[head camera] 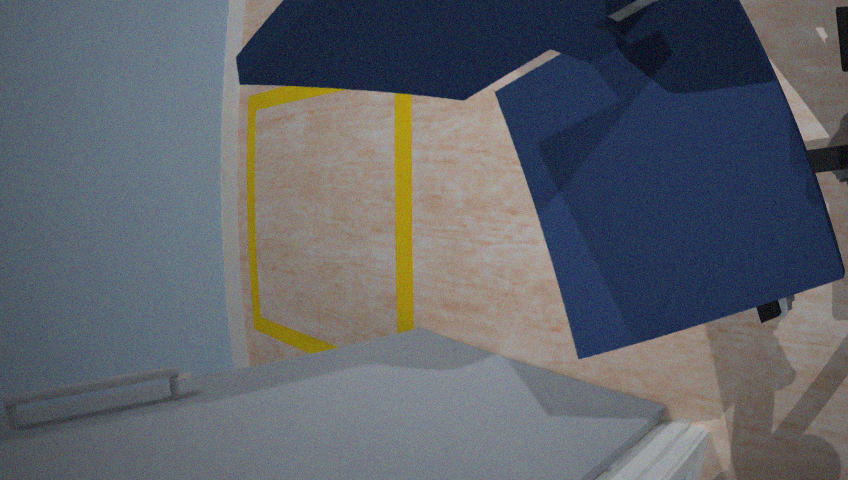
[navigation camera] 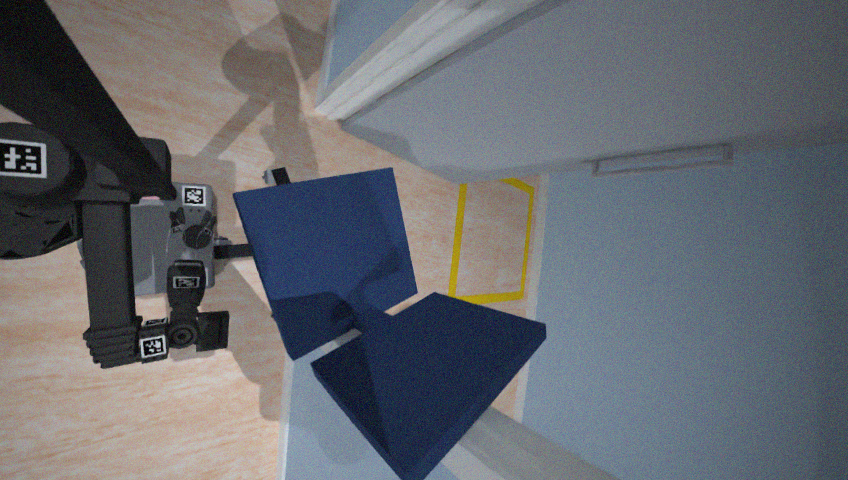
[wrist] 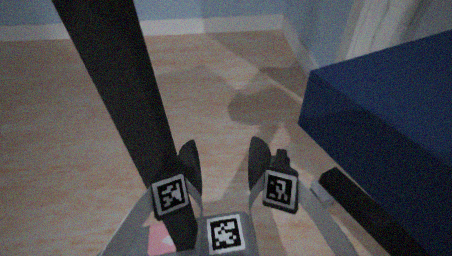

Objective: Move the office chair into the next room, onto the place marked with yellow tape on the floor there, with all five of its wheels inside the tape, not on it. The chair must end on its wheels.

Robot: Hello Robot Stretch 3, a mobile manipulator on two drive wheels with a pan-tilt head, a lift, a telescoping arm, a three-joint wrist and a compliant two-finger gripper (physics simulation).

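The office chair's blue seat [head camera: 684, 226] [navigation camera: 321, 237] [wrist: 400, 95] is level and lies between my base and the yellow tape. Its blue backrest [head camera: 357, 41] [navigation camera: 440, 368] hides part of the tape. Black chair legs [head camera: 827, 159] [navigation camera: 235, 251] [wrist: 370, 212] stick out from under the seat towards my base; most wheels are hidden. The yellow tape [head camera: 404, 208] [navigation camera: 457, 237] marks a floor area beside the far wall, apart from the visible legs. My gripper [navigation camera: 192, 221] [wrist: 224, 156] is open and empty, folded in over my base, with the chair to its side. It does not show in the head view.
A grey door [head camera: 357, 422] [navigation camera: 535, 89] stands open along one side of the tape and hides part of it. A pale door frame [head camera: 675, 449] [navigation camera: 386, 71] is at its hinge side. A light blue wall [head camera: 113, 178] [navigation camera: 684, 297] runs behind the tape. My base [navigation camera: 145, 237] is left in the navigation view.
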